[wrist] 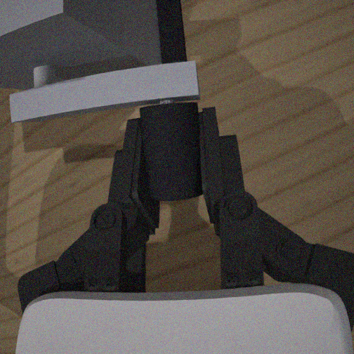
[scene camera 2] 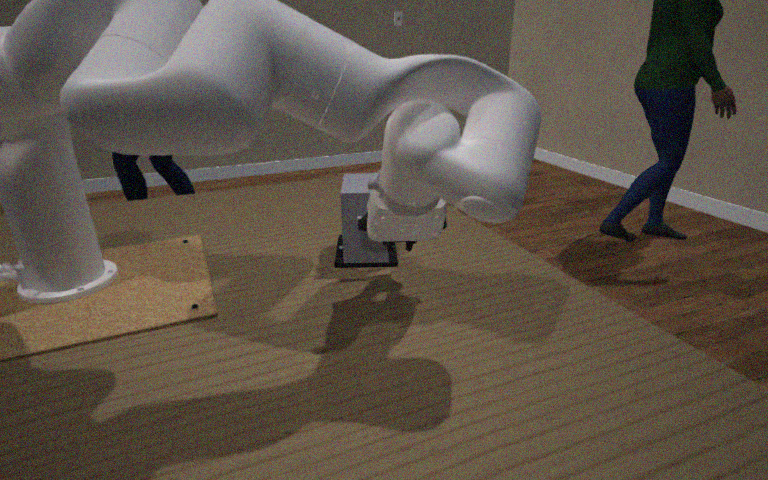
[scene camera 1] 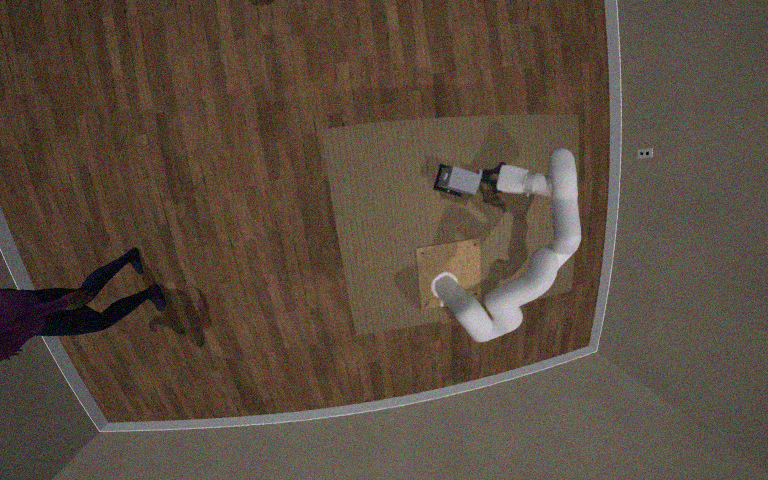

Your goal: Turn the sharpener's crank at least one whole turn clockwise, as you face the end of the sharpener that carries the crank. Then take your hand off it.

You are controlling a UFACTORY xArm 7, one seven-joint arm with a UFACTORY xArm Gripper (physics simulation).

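Pixels of known places: gripper, fingertip midpoint: (scene camera 2: 398, 242) (scene camera 1: 481, 175); arm's base, link origin: (scene camera 2: 70, 282) (scene camera 1: 444, 284).
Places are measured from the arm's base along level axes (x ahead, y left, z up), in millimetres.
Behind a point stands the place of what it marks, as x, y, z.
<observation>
The grey sharpener (scene camera 1: 465, 180) @(457, -5, 120) (scene camera 2: 355, 226) @(428, -77, 73) stands upright on its black base (scene camera 1: 438, 178) @(465, 59, 1) (scene camera 2: 365, 264) @(443, -57, -3); part of its body (wrist: 115, 37) also shows in the wrist view. Its light grey crank arm (wrist: 105, 91) reaches sideways from the shaft (wrist: 42, 76) on the sharpener's end to the black cylindrical knob (wrist: 171, 150). My gripper (scene camera 1: 488, 176) @(486, -105, 51) (wrist: 177, 134) is shut on the crank's knob, one finger on each side. In scene camera 2 my gripper (scene camera 2: 408, 245) @(486, -105, 51) is in front of the sharpener's right side and hides the crank.
A wooden board (scene camera 1: 430, 263) @(103, 72, 1) (scene camera 2: 164, 283) @(135, -43, 0) under the arm's base lies on the ribbed mat (scene camera 1: 373, 226) @(264, 322, -8) (scene camera 2: 509, 396) @(520, -402, -8). The arm curves round on the side away from the sharpener's base. People stand off the mat (scene camera 1: 107, 277) (scene camera 2: 668, 130).
</observation>
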